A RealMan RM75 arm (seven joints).
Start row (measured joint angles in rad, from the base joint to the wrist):
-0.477, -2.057, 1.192, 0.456, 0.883, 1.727, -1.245
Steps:
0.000, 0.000, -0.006, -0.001, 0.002, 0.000, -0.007
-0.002, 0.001, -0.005, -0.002, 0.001, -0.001, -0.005
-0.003, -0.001, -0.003, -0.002, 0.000, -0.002, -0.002
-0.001, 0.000, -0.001, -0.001, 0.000, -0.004, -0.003
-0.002, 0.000, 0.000, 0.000, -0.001, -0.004, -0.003
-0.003, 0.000, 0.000, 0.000, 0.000, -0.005, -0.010
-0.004, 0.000, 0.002, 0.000, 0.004, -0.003, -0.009
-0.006, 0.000, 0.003, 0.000, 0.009, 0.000, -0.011
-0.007, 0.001, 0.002, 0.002, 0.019, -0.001, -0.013
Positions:
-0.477, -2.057, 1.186, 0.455, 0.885, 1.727, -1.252
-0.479, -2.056, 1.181, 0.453, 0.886, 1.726, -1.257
-0.482, -2.057, 1.178, 0.451, 0.886, 1.724, -1.259
-0.483, -2.057, 1.177, 0.450, 0.886, 1.720, -1.262
-0.485, -2.057, 1.177, 0.450, 0.885, 1.716, -1.265
-0.488, -2.057, 1.177, 0.450, 0.885, 1.711, -1.275
-0.492, -2.057, 1.179, 0.450, 0.889, 1.708, -1.284
-0.498, -2.057, 1.182, 0.450, 0.898, 1.708, -1.295
-0.505, -2.056, 1.184, 0.452, 0.917, 1.707, -1.308

